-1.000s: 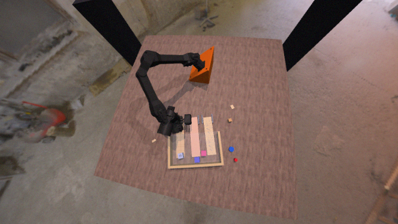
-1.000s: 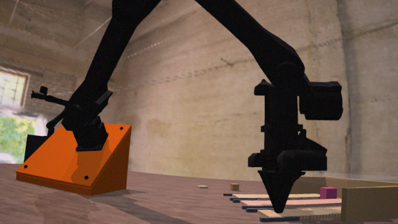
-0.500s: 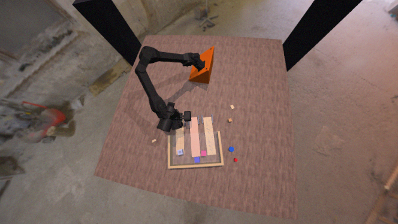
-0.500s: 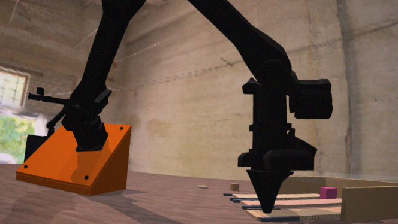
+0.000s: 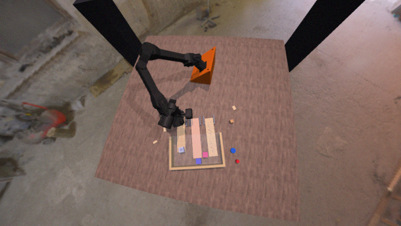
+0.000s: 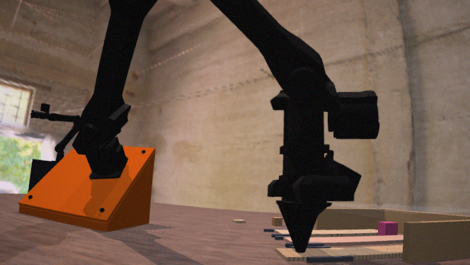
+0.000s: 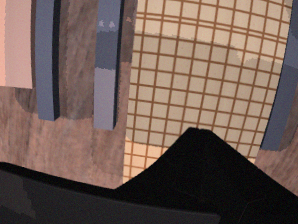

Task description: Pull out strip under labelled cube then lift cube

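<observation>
Right now my gripper tip is 100 mm short of the tan strip and 10 mm to the right of it. The rest, counted from my gripper tip: red ball 380 mm to the left, 250 mm ahead, 10 mm above; labelled cube 210 mm ahead, 30 mm to the left, 20 mm above; blue disc 350 mm to the left, 190 mm ahead.
</observation>
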